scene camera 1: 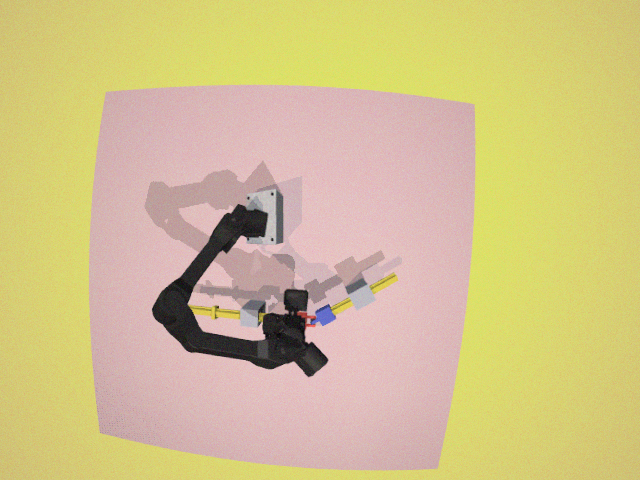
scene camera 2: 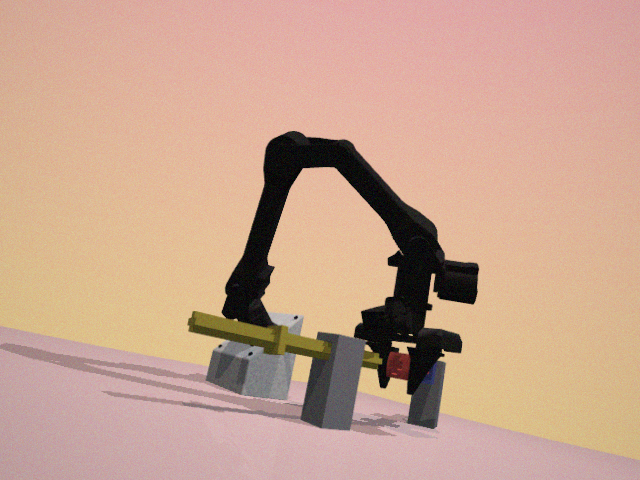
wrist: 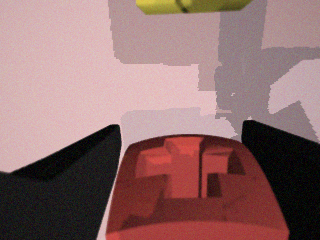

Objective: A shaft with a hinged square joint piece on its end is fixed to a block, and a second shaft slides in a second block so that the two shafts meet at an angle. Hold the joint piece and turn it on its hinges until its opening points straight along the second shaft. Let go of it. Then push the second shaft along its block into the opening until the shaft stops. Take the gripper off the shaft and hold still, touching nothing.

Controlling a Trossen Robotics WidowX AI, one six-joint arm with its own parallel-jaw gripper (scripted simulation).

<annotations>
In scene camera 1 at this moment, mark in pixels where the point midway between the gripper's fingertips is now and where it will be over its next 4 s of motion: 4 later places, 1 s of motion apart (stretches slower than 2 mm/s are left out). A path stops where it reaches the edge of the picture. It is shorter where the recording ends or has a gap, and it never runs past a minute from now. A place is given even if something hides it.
The gripper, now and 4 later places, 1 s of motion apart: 297, 316; 296, 325; 292, 332; 277, 331; 264, 325
</annotations>
